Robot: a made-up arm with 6 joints. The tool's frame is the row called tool. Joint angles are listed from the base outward.
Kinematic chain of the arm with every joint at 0, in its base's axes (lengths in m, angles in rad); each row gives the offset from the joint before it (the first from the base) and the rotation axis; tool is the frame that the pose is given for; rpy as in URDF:
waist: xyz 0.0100 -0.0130 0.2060 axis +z
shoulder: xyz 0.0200 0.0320 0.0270 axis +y
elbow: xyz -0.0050 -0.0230 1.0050 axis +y
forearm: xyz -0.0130 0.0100 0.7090 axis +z
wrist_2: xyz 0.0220 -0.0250 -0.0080 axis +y
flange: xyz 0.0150 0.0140 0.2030 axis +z
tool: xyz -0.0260 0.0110 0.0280 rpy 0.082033 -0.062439 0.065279
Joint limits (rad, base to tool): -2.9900..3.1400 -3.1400..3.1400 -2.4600..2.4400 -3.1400..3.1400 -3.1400..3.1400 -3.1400..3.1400
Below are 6 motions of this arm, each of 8 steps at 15 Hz.
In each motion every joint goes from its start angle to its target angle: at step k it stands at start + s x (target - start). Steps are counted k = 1, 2, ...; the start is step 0. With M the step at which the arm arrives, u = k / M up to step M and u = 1 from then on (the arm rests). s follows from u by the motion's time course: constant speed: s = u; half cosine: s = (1 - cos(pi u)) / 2; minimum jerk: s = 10 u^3 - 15 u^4 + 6 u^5.
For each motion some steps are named. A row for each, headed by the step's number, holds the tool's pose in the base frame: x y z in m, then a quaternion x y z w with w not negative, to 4 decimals.
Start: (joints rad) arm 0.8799 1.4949 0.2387 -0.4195 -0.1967 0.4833
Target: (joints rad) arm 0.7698 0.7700 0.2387 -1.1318 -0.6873 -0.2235
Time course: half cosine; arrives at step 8
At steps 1, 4, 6, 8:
1: 1.2345 1.4944 0.2715 -0.2568 0.6139 0.3479 0.6604
4: 1.1736 1.3612 0.9201 -0.3701 0.2844 0.2018 0.8610
6: 1.0195 1.1709 1.3341 -0.3916 0.0164 0.0168 0.9198
8: 0.9340 1.0770 1.4779 -0.3853 -0.0903 -0.0706 0.9156

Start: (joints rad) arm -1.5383 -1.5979 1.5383 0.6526 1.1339 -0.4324
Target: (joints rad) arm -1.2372 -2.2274 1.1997 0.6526 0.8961 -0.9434
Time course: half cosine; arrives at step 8
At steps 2, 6, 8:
2: 0.1000 0.9786 0.9323 0.0502 0.4077 -0.5765 0.7063
6: -0.2307 1.3555 0.3309 -0.2360 0.0311 -0.7124 0.6602
8: -0.3046 1.3781 0.1705 -0.2668 -0.0635 -0.7227 0.6344

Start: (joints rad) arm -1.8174 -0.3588 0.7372 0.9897 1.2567 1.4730
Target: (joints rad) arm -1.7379 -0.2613 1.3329 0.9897 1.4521 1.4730
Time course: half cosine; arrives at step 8
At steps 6, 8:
6: 0.1384 -0.4773 1.4858 0.8522 0.0515 0.3985 0.3351
8: 0.1389 -0.5092 1.4145 0.8679 0.0403 0.4095 0.2782

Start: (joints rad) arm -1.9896 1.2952 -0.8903 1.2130 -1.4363 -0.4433
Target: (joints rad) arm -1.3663 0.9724 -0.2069 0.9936 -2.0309 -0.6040
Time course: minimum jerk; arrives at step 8
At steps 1, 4, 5, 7, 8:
1: -0.6191 -1.0332 1.2203 0.0321 -0.6494 -0.5056 0.5671
4: -0.2765 -1.1863 1.2784 0.1331 -0.6916 -0.5015 0.5024
5: -0.0984 -1.2073 1.2999 0.1758 -0.6992 -0.5038 0.4758
7: 0.1091 -1.1896 1.3200 0.2202 -0.7009 -0.5083 0.4494
8: 0.1218 -1.1870 1.3210 0.2228 -0.7008 -0.5086 0.4479

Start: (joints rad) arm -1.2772 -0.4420 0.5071 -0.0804 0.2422 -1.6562
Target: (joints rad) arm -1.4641 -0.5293 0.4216 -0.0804 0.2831 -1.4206
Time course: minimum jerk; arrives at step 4
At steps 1, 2, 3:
1: -0.0437 0.2695 2.0482 -0.0422 0.1018 -0.9885 0.1039
2: -0.0401 0.3635 2.0388 -0.0267 0.0765 -0.9903 0.1127
3: -0.0229 0.4578 2.0242 -0.0155 0.0497 -0.9912 0.1217

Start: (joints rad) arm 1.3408 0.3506 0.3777 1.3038 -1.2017 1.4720
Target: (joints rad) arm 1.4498 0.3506 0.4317 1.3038 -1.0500 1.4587
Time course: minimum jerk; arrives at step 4
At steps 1, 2, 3, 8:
1: 0.3692 0.7957 1.7840 -0.4928 0.1823 -0.8053 0.2745
2: 0.3325 0.8336 1.7811 -0.4926 0.1377 -0.8062 0.2973
3: 0.2925 0.8698 1.7773 -0.4902 0.0931 -0.8053 0.3202
8: 0.2815 0.8790 1.7761 -0.4893 0.0814 -0.8047 0.3261

